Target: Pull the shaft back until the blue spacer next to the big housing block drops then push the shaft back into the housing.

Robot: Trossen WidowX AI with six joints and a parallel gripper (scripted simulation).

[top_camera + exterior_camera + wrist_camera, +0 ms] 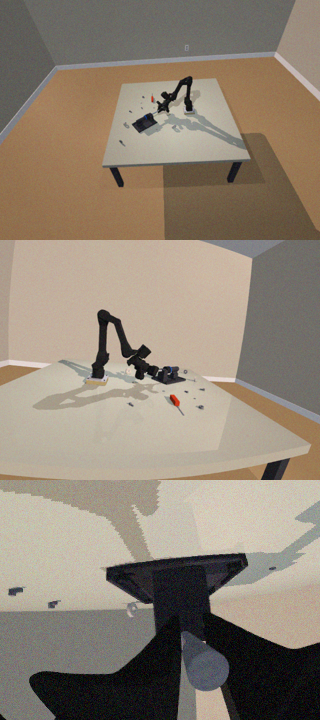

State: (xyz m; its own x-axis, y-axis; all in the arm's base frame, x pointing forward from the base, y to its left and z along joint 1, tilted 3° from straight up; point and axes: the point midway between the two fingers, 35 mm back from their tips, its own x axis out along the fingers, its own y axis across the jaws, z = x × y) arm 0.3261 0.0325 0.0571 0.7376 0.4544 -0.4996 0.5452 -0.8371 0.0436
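Right now the grey shaft is 40 mm ahead of my gripper tip, 30 mm to the left of it and 20 mm above it. From my gripper tip the other things lie so: blue spacer (130 mm ahead, 80 mm to the left, 20 mm above); then pale ring (190 mm to the left, 160 mm behind, 40 mm below).
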